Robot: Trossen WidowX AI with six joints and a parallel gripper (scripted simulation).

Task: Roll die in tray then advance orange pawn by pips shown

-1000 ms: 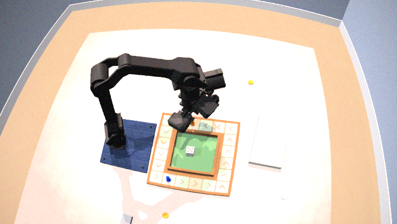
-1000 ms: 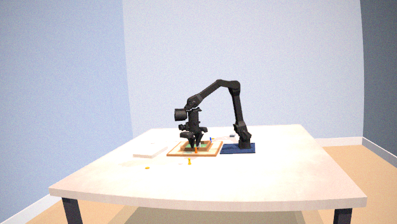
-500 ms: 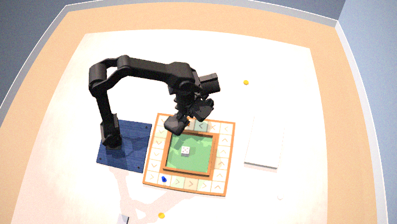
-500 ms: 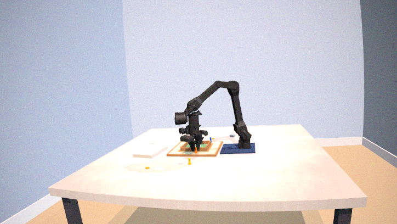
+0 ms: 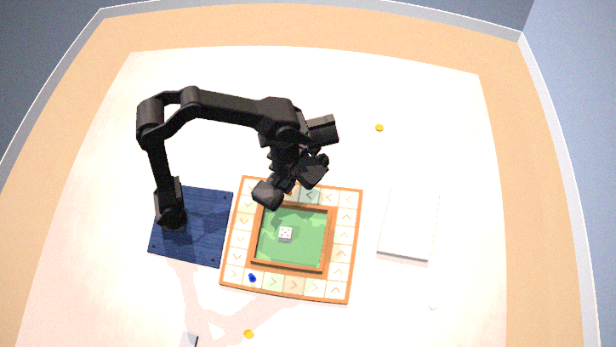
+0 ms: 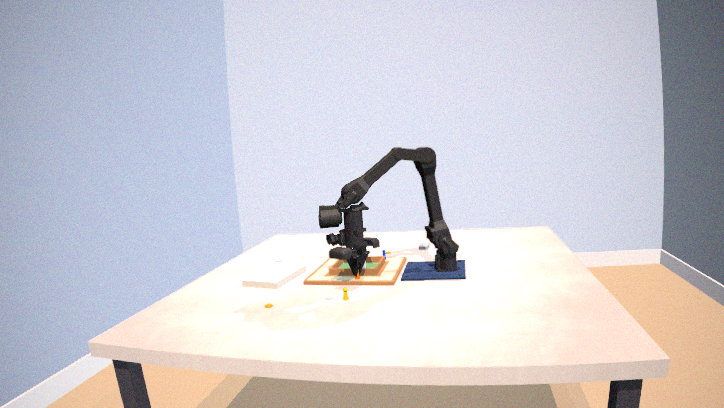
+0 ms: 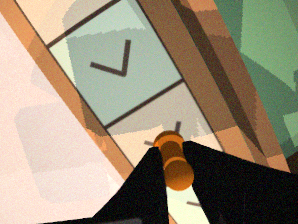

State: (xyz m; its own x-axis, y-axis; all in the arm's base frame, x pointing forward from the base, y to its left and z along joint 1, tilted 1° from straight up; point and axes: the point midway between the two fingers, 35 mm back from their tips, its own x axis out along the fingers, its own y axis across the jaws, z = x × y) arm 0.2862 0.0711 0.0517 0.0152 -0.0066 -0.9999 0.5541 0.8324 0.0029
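The white die is 11 cm to the right of my gripper tip and 1 cm behind it. Round my gripper tip: green tray (12 cm to the right, 2 cm below); then orange pawn (right at my gripper tip); then yellow pawn (15 cm to the left, 2 cm ahead, 1 cm below).
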